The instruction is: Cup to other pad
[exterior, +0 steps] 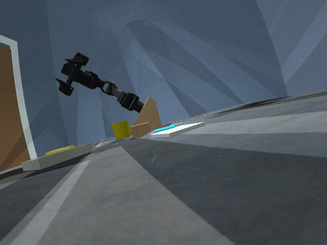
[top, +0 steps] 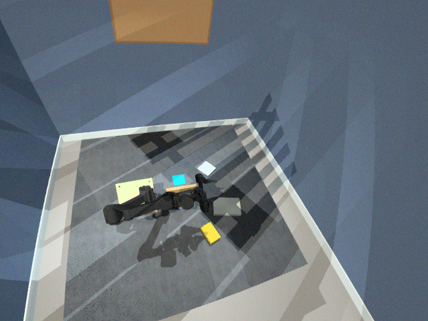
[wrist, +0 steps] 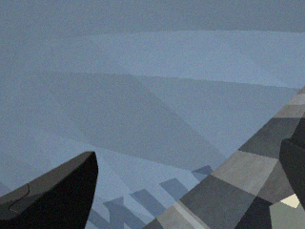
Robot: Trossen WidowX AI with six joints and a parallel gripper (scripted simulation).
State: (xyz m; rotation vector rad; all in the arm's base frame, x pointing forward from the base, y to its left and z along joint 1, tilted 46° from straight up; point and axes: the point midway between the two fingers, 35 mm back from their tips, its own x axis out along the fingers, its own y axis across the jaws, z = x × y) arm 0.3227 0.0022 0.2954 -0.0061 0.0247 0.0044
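The yellow cup is 13 cm behind my gripper tip, 14 cm to the left of it and 29 cm below it. From my gripper tip the other things lie so: yellow block (3 cm behind, 11 cm to the right, 31 cm below); then cream slab (13 cm ahead, 3 cm to the left, 32 cm below); then red marble (11 cm behind, 14 cm to the left, 31 cm below).
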